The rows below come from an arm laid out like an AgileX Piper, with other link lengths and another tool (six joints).
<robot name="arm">
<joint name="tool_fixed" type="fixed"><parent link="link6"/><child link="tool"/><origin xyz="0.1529 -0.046 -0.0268" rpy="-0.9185 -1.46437 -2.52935"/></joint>
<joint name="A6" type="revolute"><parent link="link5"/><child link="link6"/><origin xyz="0.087 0 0.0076" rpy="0 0 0"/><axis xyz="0.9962 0 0.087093"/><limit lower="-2.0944" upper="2.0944"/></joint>
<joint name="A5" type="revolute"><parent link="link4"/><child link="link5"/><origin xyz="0 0 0" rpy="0 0 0"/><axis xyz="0 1 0"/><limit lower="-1.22" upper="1.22"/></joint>
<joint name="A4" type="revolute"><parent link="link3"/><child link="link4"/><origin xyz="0.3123 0 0.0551" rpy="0 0 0"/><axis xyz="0.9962 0 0.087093"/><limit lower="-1.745" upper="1.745"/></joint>
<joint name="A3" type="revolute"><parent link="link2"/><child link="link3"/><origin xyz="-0.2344 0 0.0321" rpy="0 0 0"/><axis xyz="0 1 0"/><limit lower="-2.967" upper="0"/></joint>
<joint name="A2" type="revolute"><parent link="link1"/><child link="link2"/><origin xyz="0 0 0" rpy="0 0 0"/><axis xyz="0 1 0"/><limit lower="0" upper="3.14"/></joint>
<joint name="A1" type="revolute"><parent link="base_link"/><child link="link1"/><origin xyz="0 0 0.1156" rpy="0 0 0"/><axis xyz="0 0 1"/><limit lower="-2.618" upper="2.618"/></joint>
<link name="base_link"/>
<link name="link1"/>
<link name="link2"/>
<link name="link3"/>
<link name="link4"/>
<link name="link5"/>
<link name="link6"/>
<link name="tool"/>
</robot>
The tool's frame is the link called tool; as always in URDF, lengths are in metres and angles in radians.
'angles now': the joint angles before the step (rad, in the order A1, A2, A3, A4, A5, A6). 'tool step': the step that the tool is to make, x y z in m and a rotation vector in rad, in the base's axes. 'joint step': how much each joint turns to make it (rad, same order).
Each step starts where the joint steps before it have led.
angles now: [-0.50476 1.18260 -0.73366 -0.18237 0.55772 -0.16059]
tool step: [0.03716 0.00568 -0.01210 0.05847 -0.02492 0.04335]
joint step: [0.01808 0.13765 -0.09538 0.12040 -0.04186 -0.08274]
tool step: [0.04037 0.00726 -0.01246 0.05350 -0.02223 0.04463]
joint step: [0.02615 0.14633 -0.11266 0.11890 -0.02917 -0.08406]
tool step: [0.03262 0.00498 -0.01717 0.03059 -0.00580 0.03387]
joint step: [0.02577 0.13558 -0.09622 0.06914 -0.02934 -0.05133]
